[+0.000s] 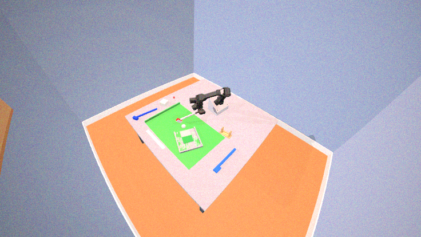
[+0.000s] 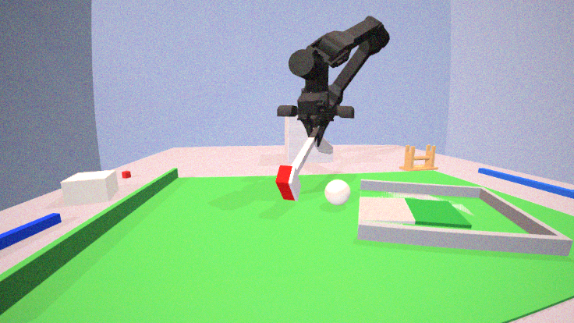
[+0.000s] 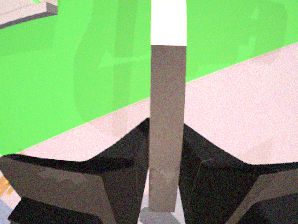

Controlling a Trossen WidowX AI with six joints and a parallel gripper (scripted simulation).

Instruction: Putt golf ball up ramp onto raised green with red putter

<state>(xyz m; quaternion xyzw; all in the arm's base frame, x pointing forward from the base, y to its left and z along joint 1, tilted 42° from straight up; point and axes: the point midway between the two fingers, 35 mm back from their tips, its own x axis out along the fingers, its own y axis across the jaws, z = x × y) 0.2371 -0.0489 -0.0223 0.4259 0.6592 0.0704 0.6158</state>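
My gripper tip is now 110 mm short of the red putter and 50 mm to the left of it. From my gripper tip the other things lie so: wooden stand 10 mm behind, 350 mm to the left, 40 mm below; white golf ball 210 mm ahead, 30 mm to the right, 50 mm below; bright green mat 240 mm ahead, 10 mm to the right, 70 mm below.
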